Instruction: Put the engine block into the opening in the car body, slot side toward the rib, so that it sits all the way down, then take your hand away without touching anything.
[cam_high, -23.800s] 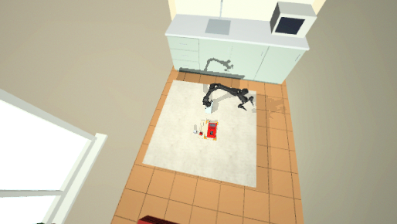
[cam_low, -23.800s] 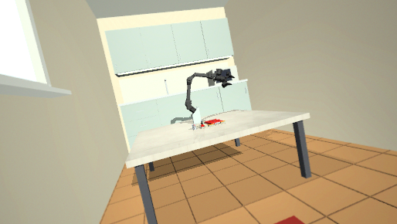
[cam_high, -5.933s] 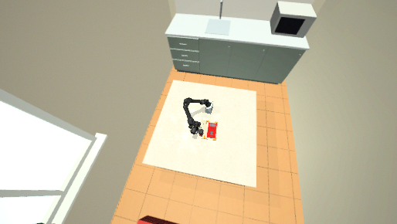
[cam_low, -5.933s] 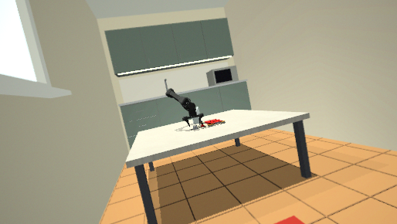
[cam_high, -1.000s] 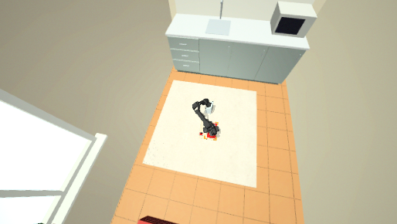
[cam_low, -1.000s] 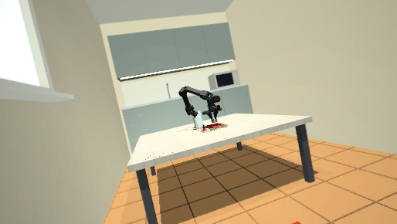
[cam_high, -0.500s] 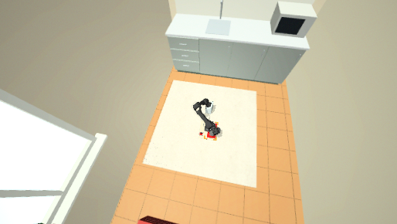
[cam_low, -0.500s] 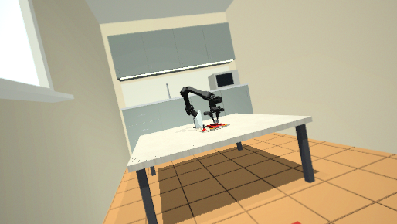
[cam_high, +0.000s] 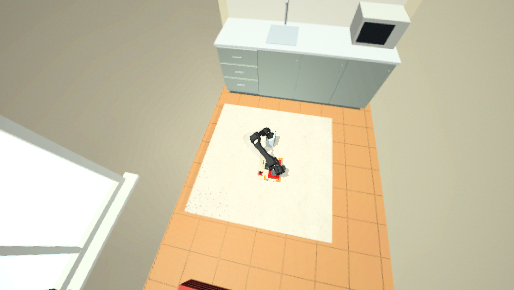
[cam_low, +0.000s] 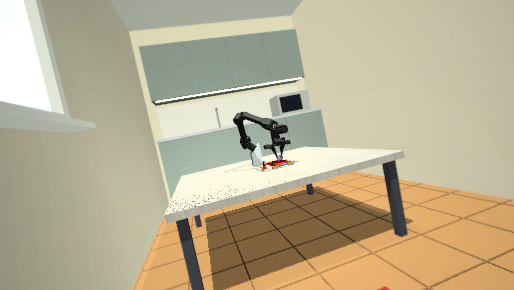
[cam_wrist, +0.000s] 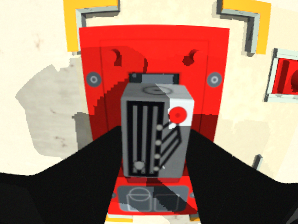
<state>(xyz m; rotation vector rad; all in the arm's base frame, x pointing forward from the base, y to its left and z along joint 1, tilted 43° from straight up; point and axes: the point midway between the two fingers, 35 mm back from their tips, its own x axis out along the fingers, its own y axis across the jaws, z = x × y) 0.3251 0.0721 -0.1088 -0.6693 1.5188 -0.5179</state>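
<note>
Now: the engine block 10 mm below my gripper tip.
</note>
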